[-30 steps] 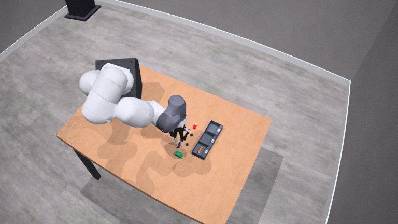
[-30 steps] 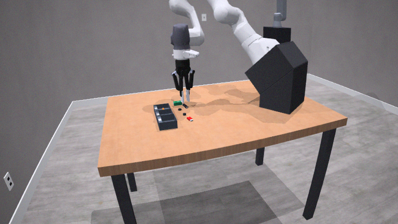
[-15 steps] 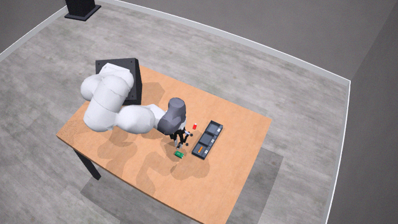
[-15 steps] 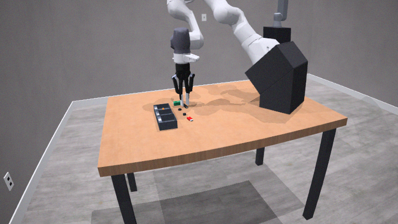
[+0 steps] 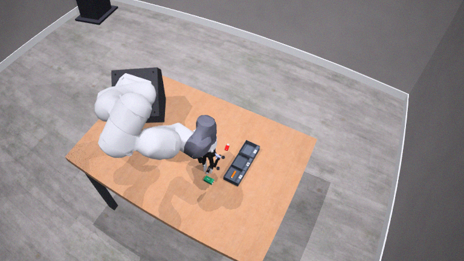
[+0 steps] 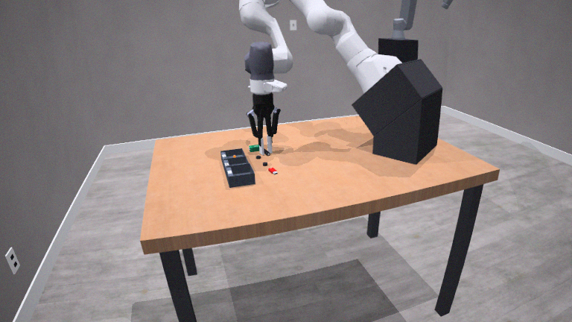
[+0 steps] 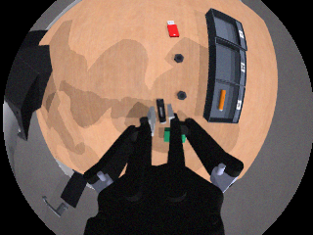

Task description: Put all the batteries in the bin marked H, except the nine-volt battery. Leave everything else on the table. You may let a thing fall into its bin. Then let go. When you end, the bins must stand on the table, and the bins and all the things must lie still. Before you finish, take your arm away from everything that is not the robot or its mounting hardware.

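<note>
My hand is 3 cm above the black cylindrical battery. Also, from my hand: orange battery: 13 cm ahead, 2 cm to the left, 2 cm below; green flat board: 3 cm ahead, 6 cm to the right, 3 cm below.
</note>
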